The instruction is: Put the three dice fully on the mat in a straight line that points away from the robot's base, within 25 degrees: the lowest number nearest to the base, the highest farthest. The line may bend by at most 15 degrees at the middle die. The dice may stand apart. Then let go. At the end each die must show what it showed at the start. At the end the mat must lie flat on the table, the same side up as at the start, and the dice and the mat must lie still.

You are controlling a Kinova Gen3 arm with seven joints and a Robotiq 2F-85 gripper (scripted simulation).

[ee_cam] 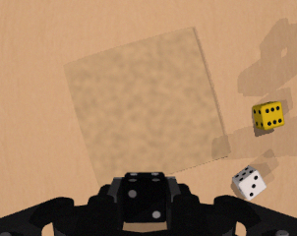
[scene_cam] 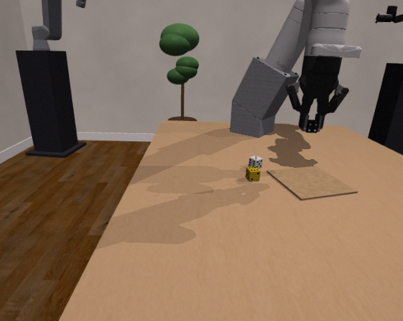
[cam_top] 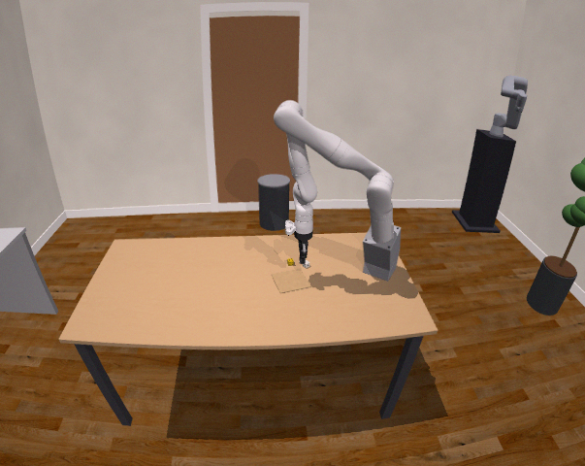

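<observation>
My gripper is now 5 cm short of the tan mat and 12 cm above it. From my hand the other things lie so: white die 2 cm behind, 11 cm to the right, 11 cm below; yellow die 5 cm ahead, 12 cm to the right, 11 cm below; black die 1 cm below.
</observation>
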